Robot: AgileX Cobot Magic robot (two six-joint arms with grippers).
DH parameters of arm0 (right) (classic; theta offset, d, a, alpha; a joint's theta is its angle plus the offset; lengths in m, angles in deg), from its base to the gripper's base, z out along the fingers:
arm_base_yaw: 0 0.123 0 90
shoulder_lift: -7.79 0 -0.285 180
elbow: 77.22 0 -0.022 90
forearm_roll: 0 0.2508 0 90
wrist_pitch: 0 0 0.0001 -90
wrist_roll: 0 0.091 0 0
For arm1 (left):
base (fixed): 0 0 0 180
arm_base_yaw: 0 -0.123 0 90
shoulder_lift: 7.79 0 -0.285 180
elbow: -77.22 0 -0.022 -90
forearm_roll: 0 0.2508 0 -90
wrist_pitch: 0 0 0.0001 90
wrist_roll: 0 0.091 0 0
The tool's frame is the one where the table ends.
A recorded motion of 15 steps. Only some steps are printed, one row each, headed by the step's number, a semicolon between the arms.
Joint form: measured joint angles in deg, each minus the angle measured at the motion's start. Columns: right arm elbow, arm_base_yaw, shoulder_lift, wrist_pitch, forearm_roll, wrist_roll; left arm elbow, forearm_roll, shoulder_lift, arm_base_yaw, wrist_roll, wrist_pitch.
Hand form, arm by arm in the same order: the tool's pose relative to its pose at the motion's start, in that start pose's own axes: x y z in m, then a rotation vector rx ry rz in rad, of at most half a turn. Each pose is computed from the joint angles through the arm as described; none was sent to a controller.
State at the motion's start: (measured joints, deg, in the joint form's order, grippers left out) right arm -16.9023 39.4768 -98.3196 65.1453 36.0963 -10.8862; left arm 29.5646 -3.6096 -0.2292 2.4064 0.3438 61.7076
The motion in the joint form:
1: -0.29 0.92 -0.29 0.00 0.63 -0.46; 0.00 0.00 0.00 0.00 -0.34 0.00
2: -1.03 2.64 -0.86 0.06 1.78 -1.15; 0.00 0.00 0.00 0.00 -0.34 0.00
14: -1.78 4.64 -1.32 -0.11 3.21 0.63; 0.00 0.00 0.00 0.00 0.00 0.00
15: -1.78 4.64 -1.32 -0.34 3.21 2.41; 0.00 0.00 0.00 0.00 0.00 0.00
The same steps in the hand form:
1: 0.0004 0.0035 -0.0002 -0.0058 0.0011 -0.0072; 0.0000 0.0000 0.0000 0.0000 0.0000 -0.0059
2: 0.0006 0.0105 -0.0001 -0.0171 -0.0003 -0.0163; 0.0000 0.0000 0.0000 0.0000 0.0000 -0.0059
14: 0.0009 0.0183 -0.0008 -0.0299 0.0019 0.0198; 0.0000 0.0000 0.0000 0.0000 0.0000 0.0000
15: 0.0012 0.0184 -0.0008 -0.0305 0.0064 0.0508; 0.0000 0.0000 0.0000 0.0000 0.0000 0.0000

